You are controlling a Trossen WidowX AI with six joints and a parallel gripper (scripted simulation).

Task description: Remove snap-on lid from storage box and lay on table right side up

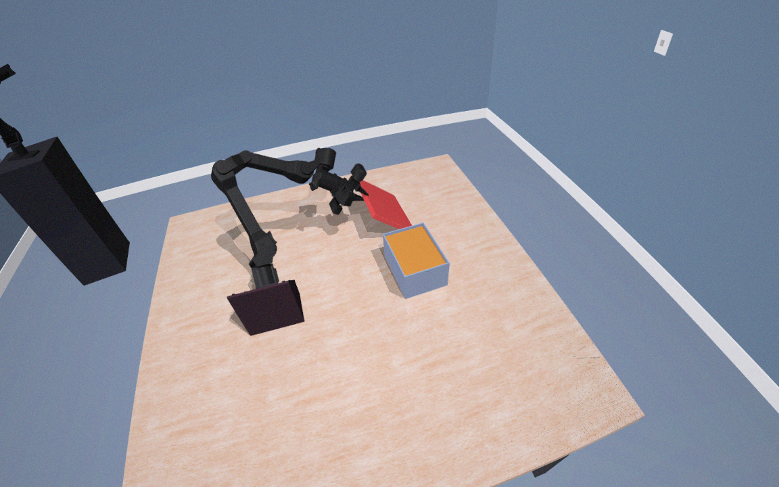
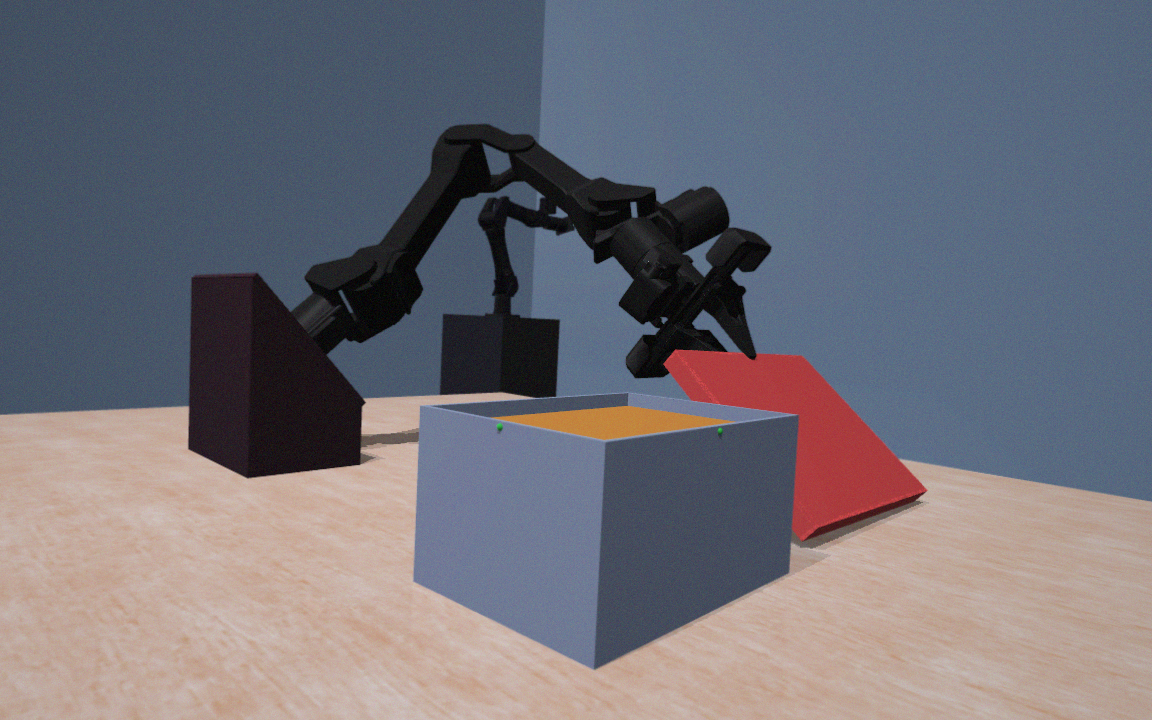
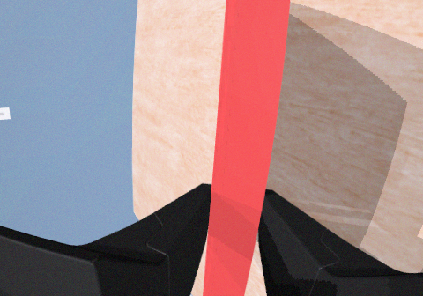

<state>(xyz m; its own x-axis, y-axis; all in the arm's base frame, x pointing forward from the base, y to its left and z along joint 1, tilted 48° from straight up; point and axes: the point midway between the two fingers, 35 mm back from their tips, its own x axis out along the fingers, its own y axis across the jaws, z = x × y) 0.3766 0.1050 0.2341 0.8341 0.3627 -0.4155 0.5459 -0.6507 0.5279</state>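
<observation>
The red lid is 60 mm ahead of my gripper tip, 50 mm below it and 10 mm to the right of it. Round my gripper tip: grey-blue storage box 290 mm to the right, 70 mm below, 50 mm ahead.
</observation>
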